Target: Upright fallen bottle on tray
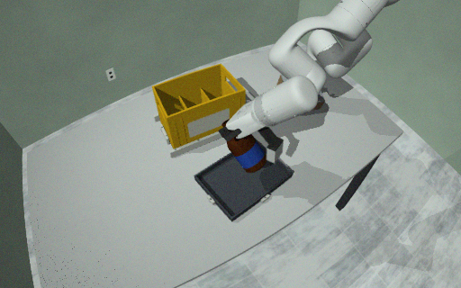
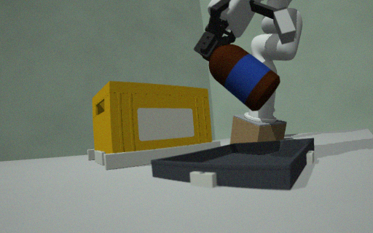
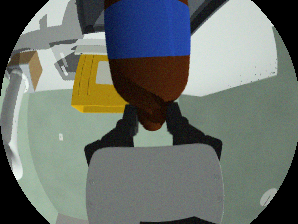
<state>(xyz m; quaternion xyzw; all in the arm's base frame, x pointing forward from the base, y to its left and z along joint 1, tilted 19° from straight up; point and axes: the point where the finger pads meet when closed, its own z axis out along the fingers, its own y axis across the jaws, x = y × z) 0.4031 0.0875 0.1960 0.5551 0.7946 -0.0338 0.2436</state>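
My hand is 4 cm above the brown bottle, 3 cm to the right of it and 2 cm past it. Round my hand: dark grey tray (19 cm below, 4 cm to the left, 2 cm behind); yellow crate (25 cm to the right, 12 cm below, 1 cm behind).
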